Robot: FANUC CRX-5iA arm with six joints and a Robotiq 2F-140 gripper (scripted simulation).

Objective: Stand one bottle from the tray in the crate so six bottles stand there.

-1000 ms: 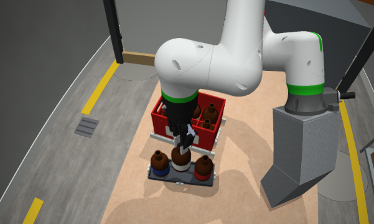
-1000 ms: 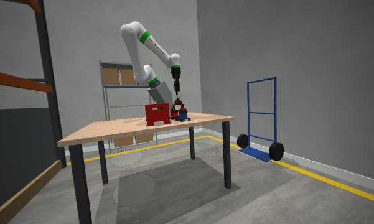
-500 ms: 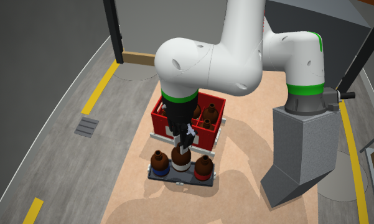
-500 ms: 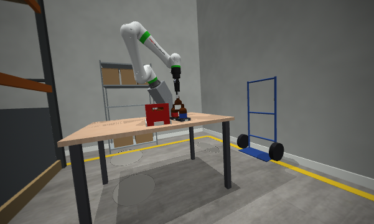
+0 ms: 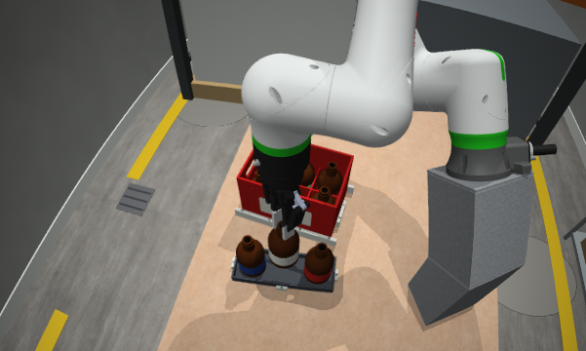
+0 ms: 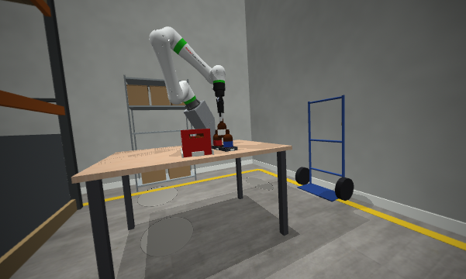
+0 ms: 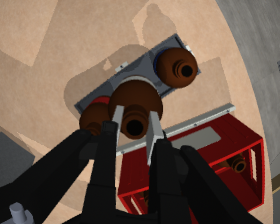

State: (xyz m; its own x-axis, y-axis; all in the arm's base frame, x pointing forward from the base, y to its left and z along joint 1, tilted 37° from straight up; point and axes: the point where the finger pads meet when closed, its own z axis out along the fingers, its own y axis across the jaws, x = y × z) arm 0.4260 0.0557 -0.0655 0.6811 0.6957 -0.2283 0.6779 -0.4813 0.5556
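My gripper is now 9 cm above the white-banded bottle. The rest, counted from my hand: red-labelled bottle: 18 cm below, 9 cm behind; then tray: 25 cm below; then crate: 23 cm to the right, 18 cm below.
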